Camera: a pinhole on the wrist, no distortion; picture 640 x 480 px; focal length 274.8 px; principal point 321.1 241.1 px. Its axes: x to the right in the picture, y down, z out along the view. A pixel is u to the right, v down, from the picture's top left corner.
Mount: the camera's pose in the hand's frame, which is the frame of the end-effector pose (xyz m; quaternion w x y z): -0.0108 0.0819 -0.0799 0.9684 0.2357 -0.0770 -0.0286
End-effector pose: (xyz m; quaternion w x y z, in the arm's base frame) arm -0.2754 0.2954 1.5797 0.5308 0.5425 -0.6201 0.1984
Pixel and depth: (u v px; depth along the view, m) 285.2 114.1 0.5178
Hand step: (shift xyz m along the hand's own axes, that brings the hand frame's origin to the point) -0.1663 -0.3583 0.2548
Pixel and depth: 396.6 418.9 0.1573
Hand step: 0.0082 0.0971 0.1108
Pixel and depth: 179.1 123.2 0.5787
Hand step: -0.4046 -0.3726 0.2727
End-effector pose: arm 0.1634 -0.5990 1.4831 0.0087 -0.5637 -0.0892 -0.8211
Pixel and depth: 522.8 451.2 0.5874
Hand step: 0.3276 0.1753 0.7007
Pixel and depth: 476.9 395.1 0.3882
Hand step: 0.1474 0.0793 0.3907
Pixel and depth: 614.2 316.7 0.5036
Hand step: 0.4398 -0.0721 0.4985
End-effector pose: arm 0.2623 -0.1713 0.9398 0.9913 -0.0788 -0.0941 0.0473
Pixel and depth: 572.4 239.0 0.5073
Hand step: 0.3643 -0.1934 0.4262
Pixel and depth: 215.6 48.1 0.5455
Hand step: -0.3134 -0.4854 0.1936
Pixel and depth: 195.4 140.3 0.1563
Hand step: -0.1078 -0.0331 0.0211
